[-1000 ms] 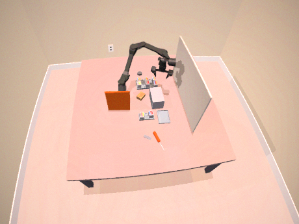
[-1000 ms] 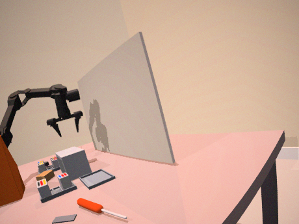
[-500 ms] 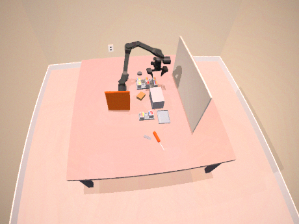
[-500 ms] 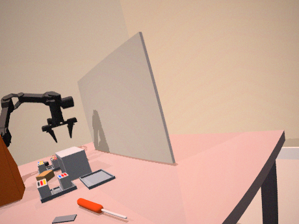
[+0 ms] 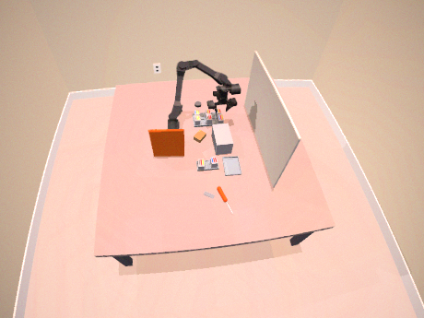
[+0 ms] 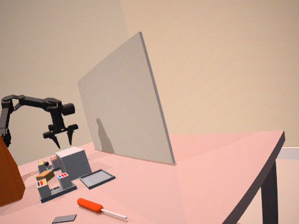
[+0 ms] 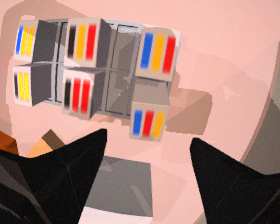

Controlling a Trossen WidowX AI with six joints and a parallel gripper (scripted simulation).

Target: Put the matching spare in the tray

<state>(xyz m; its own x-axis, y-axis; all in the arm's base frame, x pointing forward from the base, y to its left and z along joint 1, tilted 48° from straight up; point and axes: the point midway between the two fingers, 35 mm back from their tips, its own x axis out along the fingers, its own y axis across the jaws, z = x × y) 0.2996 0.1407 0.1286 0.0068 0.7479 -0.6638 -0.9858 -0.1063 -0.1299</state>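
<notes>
My gripper tip is now 50 mm above the grey spare. Round my gripper tip: mounted unit 170 mm to the right, 40 mm below, 10 mm behind; then dark puck 170 mm to the left, 140 mm behind, 90 mm below; then tan block 140 mm behind, 130 mm to the right, 80 mm below.
</notes>
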